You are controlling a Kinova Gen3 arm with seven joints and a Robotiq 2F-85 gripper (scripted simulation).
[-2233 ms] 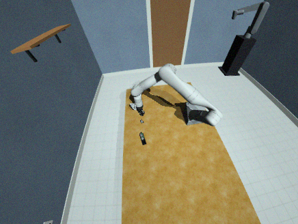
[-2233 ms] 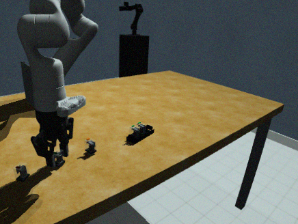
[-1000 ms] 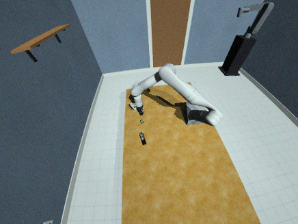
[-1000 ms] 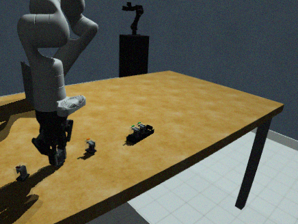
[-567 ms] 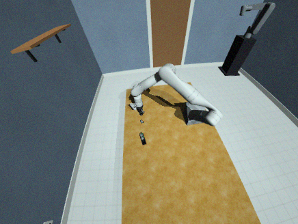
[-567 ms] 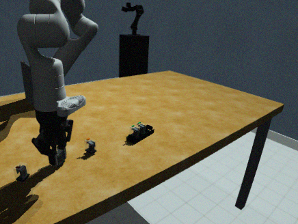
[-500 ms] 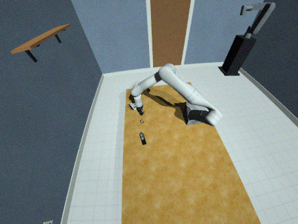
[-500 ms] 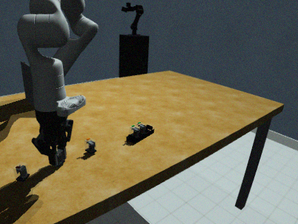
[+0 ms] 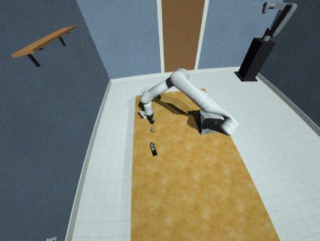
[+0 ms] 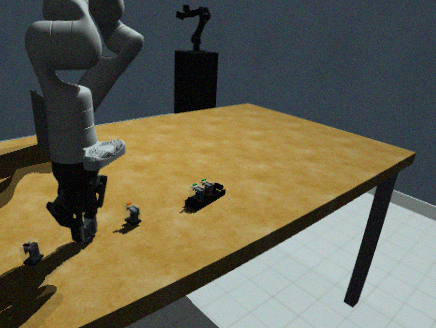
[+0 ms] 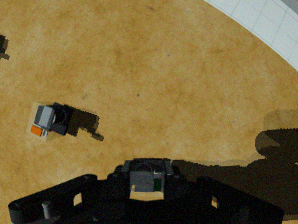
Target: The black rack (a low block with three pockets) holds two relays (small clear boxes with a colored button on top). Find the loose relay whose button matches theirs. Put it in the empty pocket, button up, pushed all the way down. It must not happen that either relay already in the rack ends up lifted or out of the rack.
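My gripper is now 280 mm to the right of the black rack, 30 mm past it and 20 mm above it.
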